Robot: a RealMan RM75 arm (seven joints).
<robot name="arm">
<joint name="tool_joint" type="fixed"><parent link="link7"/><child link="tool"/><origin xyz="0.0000 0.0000 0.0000" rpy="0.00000 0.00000 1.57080"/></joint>
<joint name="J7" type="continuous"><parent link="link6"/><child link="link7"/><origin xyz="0.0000 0.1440 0.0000" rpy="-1.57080 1.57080 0.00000"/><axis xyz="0 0 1"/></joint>
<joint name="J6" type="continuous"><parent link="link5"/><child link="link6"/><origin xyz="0.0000 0.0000 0.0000" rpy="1.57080 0.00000 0.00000"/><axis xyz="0 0 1"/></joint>
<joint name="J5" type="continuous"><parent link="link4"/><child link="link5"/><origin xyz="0.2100 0.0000 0.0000" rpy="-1.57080 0.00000 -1.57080"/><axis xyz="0 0 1"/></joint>
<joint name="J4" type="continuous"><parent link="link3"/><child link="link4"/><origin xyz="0.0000 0.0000 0.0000" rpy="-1.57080 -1.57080 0.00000"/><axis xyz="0 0 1"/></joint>
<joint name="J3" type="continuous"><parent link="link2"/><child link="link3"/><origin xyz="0.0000 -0.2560 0.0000" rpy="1.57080 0.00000 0.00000"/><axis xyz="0 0 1"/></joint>
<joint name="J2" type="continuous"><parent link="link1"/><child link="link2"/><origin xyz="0.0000 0.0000 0.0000" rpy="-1.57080 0.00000 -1.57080"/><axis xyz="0 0 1"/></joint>
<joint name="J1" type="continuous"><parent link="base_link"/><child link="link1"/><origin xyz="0.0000 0.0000 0.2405" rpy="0.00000 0.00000 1.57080"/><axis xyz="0 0 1"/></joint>
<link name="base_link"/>
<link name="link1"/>
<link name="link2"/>
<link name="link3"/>
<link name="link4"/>
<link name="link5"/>
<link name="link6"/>
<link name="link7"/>
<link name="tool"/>
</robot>
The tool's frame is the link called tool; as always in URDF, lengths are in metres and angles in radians. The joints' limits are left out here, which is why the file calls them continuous.
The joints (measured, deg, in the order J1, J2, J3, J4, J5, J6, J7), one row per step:
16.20, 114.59, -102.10, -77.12, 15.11, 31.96, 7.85
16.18, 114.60, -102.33, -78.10, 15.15, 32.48, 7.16
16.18, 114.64, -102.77, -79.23, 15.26, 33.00, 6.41
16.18, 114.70, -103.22, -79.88, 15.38, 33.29, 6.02
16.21, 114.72, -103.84, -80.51, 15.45, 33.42, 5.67
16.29, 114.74, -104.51, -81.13, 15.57, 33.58, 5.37
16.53, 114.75, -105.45, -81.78, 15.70, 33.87, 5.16
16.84, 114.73, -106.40, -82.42, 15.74, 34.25, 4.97
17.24, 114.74, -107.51, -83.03, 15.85, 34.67, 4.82
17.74, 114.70, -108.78, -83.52, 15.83, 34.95, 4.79
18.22, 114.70, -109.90, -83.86, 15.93, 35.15, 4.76
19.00, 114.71, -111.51, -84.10, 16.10, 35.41, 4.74
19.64, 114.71, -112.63, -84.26, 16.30, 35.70, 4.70
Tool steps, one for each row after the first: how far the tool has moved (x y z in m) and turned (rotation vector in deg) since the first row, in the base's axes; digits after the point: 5 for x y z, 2 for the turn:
-0.00479, -0.00036, 0.00009, -0.38, -0.41, 0.92
-0.01107, -0.00111, -0.00078, -0.93, -0.77, 2.09
-0.01522, -0.00207, -0.00246, -1.42, -0.90, 2.82
-0.01984, -0.00309, -0.00456, -1.93, -1.08, 3.75
-0.02477, -0.00420, -0.00700, -2.51, -1.19, 4.67
-0.03103, -0.00561, -0.01071, -3.37, -1.33, 5.75
-0.03726, -0.00700, -0.01431, -4.25, -1.61, 6.84
-0.04418, -0.00881, -0.01895, -5.32, -1.82, 7.99
-0.05116, -0.01067, -0.02401, -6.42, -2.15, 9.27
-0.05730, -0.01248, -0.02886, -7.43, -2.33, 10.35
-0.06522, -0.01518, -0.03624, -8.95, -2.62, 11.79
-0.07095, -0.01717, -0.04144, -10.10, -2.85, 12.78

